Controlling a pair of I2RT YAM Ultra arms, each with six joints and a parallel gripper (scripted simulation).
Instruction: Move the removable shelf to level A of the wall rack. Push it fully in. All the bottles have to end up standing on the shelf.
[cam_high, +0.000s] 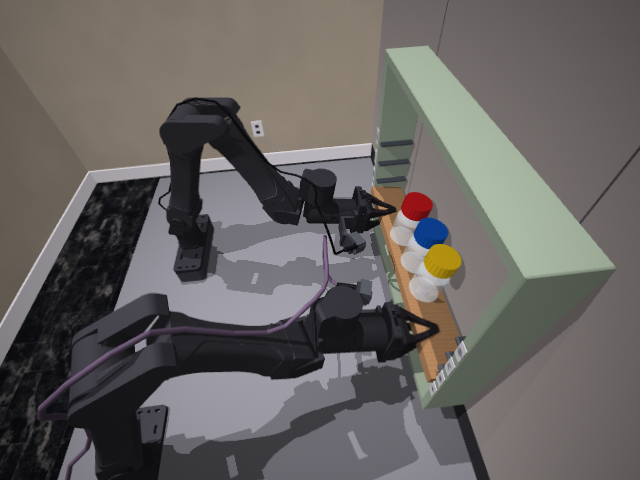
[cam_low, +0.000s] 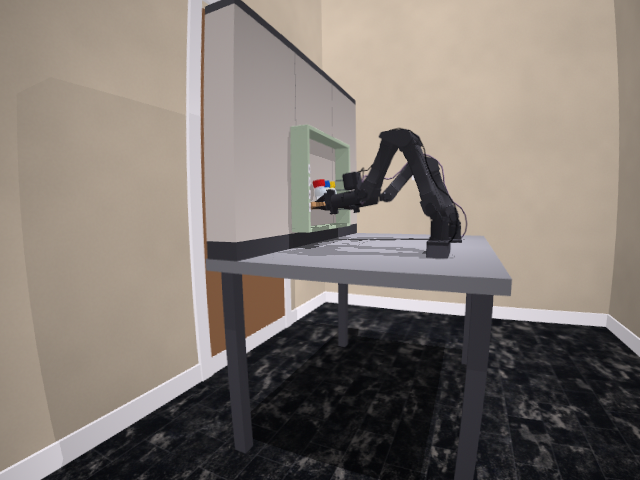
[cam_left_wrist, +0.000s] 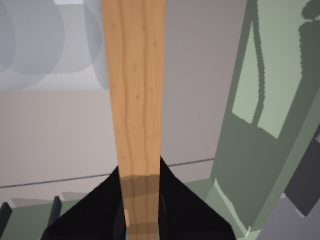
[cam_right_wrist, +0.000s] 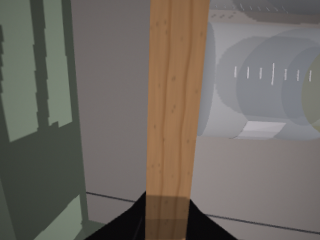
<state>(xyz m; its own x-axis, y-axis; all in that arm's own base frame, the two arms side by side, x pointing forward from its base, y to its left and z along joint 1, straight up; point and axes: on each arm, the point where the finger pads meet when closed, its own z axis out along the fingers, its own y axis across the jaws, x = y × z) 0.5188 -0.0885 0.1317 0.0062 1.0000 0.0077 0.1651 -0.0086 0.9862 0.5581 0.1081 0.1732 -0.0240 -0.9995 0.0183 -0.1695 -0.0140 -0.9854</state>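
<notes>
Now: right hand 1 cm short of the yellow-capped bottle, 8 cm to the right of it and 6 cm below it. Also, from my right hand: green wall rack: 15 cm to the left, 11 cm above; blue-capped bottle: 14 cm to the left, 5 cm above; wooden shelf: 15 cm to the left.
My left gripper is now 10 mm past the rack slot, 80 mm to the right of it and 40 mm below it. The rest, counted from my left hand: blue-capped bottle (30 mm ahead, 160 mm to the right, 60 mm above); wooden shelf (20 mm ahead, 150 mm to the right); red-capped bottle (20 mm ahead, 90 mm to the right, 60 mm above).
</notes>
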